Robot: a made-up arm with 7 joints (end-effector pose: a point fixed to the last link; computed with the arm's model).
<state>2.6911 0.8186 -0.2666 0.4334 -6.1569 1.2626 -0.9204</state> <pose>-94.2 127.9 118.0 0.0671 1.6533 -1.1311</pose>
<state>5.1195 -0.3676 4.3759 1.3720 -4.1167 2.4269 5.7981</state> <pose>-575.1 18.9 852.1 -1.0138 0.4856 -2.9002</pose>
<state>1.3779 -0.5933 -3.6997 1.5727 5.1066 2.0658 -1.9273</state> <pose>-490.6 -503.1 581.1 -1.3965 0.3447 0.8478</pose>
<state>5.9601 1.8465 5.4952 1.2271 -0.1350 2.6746 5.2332</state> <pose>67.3 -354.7 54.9 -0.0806 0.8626 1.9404</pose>
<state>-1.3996 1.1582 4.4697 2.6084 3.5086 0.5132 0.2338</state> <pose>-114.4 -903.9 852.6 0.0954 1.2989 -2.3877</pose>
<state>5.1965 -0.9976 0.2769 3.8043 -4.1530 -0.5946 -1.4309</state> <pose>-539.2 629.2 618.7 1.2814 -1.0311 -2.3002</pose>
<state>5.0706 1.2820 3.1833 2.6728 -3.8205 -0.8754 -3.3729</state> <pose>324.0 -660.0 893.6 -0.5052 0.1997 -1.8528</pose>
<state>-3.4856 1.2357 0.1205 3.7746 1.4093 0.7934 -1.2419</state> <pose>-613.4 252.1 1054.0 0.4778 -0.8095 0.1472</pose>
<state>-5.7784 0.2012 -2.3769 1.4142 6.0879 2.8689 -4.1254</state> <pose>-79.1 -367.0 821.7 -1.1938 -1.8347 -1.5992</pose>
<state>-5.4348 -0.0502 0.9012 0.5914 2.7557 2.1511 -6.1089</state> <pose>-142.7 478.0 565.2 -0.5951 0.0422 2.1387</pose>
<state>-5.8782 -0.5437 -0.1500 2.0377 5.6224 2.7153 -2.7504</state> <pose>64.8 -114.7 1130.7 -1.0352 -2.8638 0.4192</pose>
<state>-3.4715 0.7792 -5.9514 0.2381 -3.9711 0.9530 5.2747</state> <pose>-146.7 -85.2 112.4 1.8099 1.7539 -1.0992</pose>
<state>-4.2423 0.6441 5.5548 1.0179 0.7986 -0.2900 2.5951</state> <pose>187.5 644.1 394.1 -1.3142 1.7830 0.1537</pose>
